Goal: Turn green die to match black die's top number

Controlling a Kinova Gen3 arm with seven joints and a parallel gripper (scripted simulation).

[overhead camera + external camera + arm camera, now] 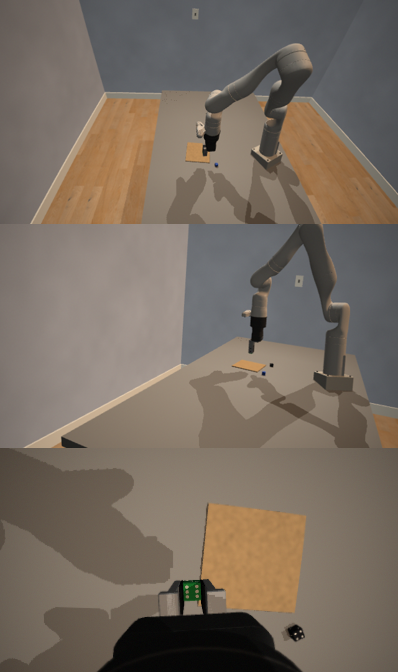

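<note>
My gripper is now 2 cm short of the tan mat, 9 cm to the left of it and 11 cm above it. Also, from my hand: green die: 1 cm below; then blue die: 8 cm behind, 1 cm to the left, 11 cm below; then black die: 9 cm behind, 15 cm to the right, 11 cm below.
</note>
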